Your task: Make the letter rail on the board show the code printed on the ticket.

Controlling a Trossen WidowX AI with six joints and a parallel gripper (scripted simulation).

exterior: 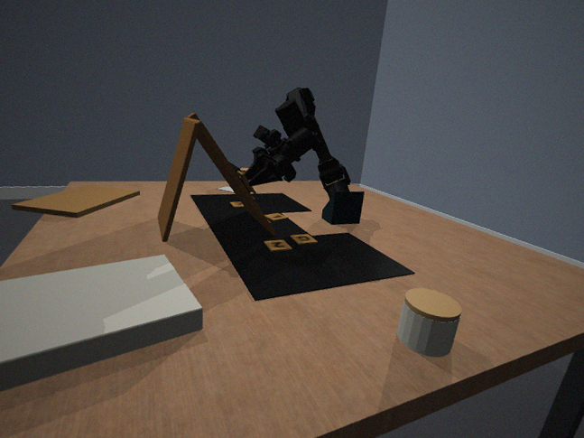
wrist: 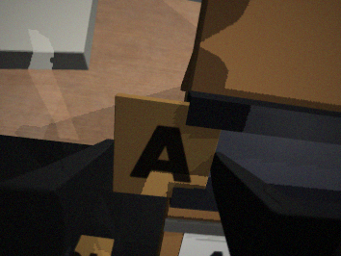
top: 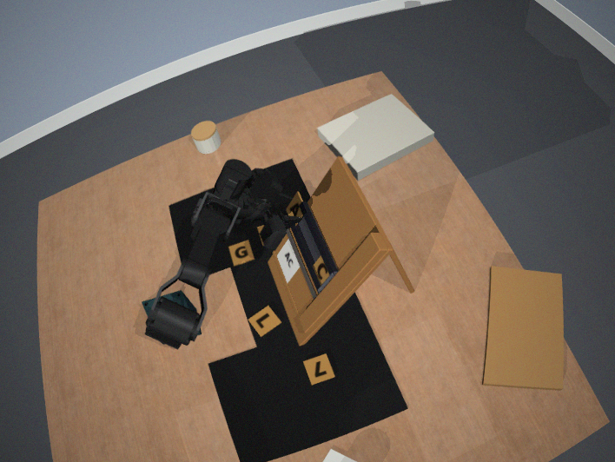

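My gripper tip is 8 cm above the white ticket, 7 cm to the left of it and 5 cm past it. Also, from my gripper tip: flat tan panel (43 cm ahead, 41 cm to the right, 15 cm below); black mat (16 cm behind, 15 cm below, 11 cm to the right); tile (15 cm below, 7 cm behind, 6 cm to the left).
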